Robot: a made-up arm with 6 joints.
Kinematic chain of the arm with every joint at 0, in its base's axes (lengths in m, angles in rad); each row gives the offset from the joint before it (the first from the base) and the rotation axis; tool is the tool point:
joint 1: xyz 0 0 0.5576 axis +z
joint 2: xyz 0 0 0 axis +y
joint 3: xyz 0 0 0.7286 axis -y
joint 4: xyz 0 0 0 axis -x
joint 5: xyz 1.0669 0 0 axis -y
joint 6: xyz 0 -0.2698 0 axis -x
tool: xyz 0 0 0
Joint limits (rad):
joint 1: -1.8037..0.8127
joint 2: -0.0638..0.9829
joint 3: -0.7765..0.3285
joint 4: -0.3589..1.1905
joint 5: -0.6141..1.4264
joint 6: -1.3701..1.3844
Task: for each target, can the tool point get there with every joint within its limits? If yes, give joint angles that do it. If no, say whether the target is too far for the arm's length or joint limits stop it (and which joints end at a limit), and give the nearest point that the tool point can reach.
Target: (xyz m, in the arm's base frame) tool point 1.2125 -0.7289 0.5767
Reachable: yes | joints -0.3976 0.6909 0.0001 0.7219 0.9023 -0.7056
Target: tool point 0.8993 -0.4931 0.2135
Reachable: yes | joints -0.2360 0.6614 -0.3590 -0.0689 -0.0456 -0.1678
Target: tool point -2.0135 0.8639 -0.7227
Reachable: no: too far | nearest point -0.3276 -0.2614 -0.0717 | short by 2.129 m
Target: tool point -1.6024 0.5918 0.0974
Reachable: no: joint limits stop it (at a limit: joint 1, joint 2, joint 3) | nearest point -0.3181 -0.2464 -0.0685 | short by 1.543 m
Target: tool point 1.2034 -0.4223 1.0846
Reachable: yes | joints -0.1244 0.2696 0.1092 -0.0182 -0.2851 0.9226
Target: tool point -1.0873 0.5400 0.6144
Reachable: no: joint limits stop it (at a limit: joint 1, joint 2, joint 3, joint 4) | nearest point -0.3181 -0.2464 -0.0685 | short by 1.295 m
